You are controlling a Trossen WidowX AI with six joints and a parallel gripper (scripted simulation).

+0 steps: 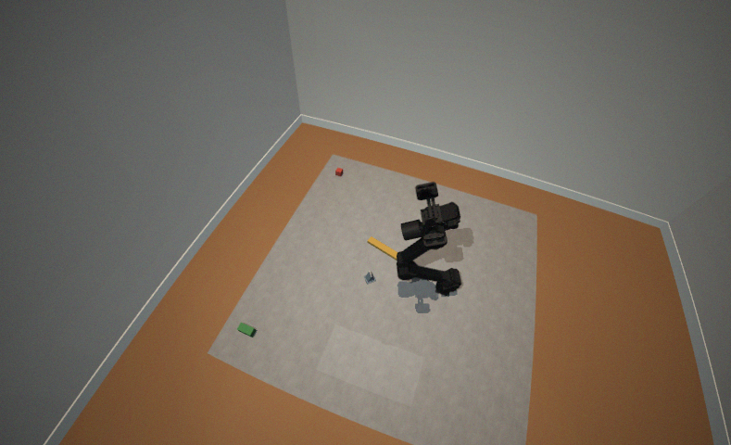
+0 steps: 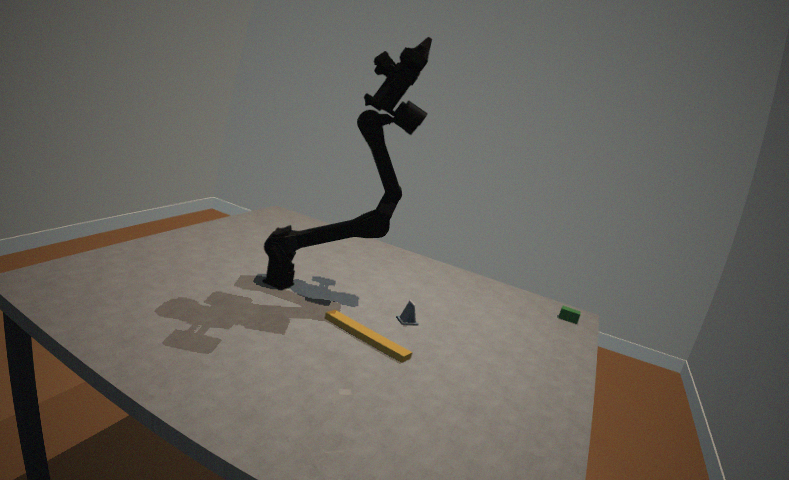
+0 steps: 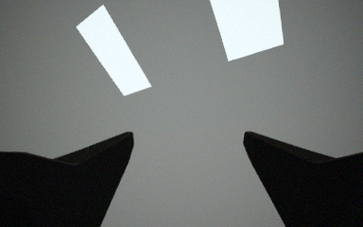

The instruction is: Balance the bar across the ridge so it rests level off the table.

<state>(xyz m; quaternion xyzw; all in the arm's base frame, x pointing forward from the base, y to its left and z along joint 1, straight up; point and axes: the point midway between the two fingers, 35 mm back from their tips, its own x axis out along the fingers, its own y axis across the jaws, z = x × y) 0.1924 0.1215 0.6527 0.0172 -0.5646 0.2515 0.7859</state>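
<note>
My gripper tip is 100 mm short of the yellow bar, 230 mm to the left of it and 680 mm above it. The rest, counted from my gripper tip: green block 540 mm ahead, 370 mm to the left, 670 mm below; small red cube 540 mm ahead, 630 mm to the right, 670 mm below.
</note>
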